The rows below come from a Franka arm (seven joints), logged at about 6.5 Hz.
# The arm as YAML. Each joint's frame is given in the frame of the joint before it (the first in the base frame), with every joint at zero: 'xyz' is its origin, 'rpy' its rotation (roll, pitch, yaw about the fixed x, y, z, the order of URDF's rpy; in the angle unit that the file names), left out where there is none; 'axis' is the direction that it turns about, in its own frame. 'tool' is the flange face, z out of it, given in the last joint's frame.
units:
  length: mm
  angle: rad
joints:
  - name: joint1
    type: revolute
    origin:
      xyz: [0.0, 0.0, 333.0]
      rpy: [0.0, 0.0, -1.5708]
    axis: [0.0, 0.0, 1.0]
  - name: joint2
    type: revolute
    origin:
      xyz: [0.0, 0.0, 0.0]
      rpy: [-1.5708, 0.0, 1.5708]
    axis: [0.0, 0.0, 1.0]
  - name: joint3
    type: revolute
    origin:
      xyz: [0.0, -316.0, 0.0]
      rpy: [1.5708, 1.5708, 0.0]
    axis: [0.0, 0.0, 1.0]
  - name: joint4
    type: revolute
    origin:
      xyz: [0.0, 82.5, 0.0]
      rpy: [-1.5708, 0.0, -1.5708]
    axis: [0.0, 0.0, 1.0]
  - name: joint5
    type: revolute
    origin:
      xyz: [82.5, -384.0, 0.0]
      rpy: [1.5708, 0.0, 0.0]
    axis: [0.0, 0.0, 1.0]
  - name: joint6
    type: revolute
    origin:
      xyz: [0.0, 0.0, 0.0]
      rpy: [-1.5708, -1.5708, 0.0]
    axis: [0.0, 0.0, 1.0]
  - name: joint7
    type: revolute
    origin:
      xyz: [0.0, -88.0, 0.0]
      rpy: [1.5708, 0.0, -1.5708]
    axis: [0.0, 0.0, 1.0]
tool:
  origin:
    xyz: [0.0, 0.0, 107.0]
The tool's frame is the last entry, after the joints.
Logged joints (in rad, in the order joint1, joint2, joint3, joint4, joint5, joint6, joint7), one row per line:
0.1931 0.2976 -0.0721 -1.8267 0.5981 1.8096 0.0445
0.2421 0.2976 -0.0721 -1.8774 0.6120 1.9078 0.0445
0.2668 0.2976 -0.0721 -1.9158 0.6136 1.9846 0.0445
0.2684 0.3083 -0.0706 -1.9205 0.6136 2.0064 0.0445
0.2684 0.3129 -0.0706 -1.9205 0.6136 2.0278 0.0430
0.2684 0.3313 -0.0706 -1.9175 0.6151 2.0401 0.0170
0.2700 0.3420 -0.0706 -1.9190 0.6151 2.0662 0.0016
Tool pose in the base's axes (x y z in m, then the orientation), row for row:
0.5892 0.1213 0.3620 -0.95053 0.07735 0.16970 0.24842
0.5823 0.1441 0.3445 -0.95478 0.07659 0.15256 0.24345
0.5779 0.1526 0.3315 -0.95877 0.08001 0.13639 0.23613
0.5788 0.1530 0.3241 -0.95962 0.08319 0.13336 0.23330
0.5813 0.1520 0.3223 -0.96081 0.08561 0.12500 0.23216
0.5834 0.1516 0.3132 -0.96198 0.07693 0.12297 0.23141
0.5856 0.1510 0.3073 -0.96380 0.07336 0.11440 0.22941
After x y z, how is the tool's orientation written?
As a quaternion, x y z w.
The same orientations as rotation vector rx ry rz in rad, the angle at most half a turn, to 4 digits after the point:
-2.5901 0.2108 0.4624
-2.6084 0.2092 0.4168
-2.6293 0.2194 0.3740
-2.6355 0.2285 0.3663
-2.6404 0.2353 0.3435
-2.6446 0.2115 0.3381
-2.6524 0.2019 0.3148

